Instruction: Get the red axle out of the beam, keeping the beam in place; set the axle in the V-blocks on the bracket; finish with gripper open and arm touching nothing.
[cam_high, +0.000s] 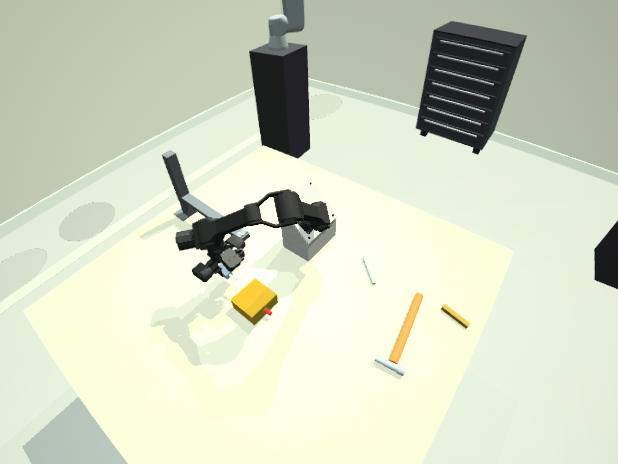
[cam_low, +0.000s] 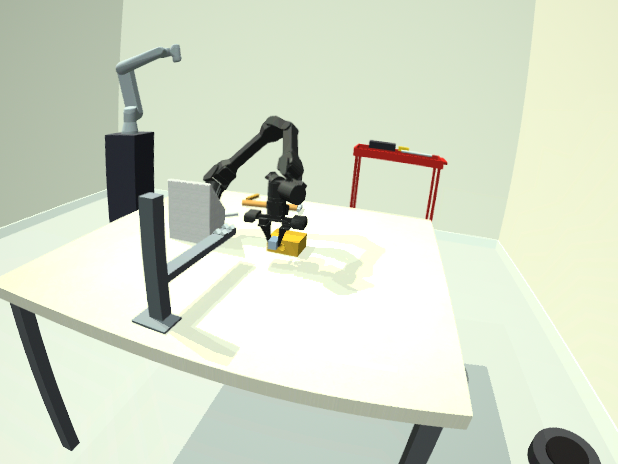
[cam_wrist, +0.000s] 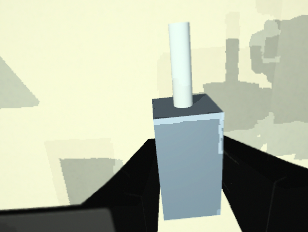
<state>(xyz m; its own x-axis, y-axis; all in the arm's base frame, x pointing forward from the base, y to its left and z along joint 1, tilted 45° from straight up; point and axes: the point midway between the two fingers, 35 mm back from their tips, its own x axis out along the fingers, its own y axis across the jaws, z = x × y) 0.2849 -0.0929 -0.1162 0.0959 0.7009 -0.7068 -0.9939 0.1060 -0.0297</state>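
Now: the yellow beam 20 mm ahead of my gripper tip, 130 mm to the left of it and 40 mm below it. From my gripper tip the other things lie so: orange bar 280 mm behind, 710 mm to the left, 50 mm below; pale cube 20 mm to the left, 10 mm above; white rod 300 mm behind, 390 mm to the left, 60 mm below.
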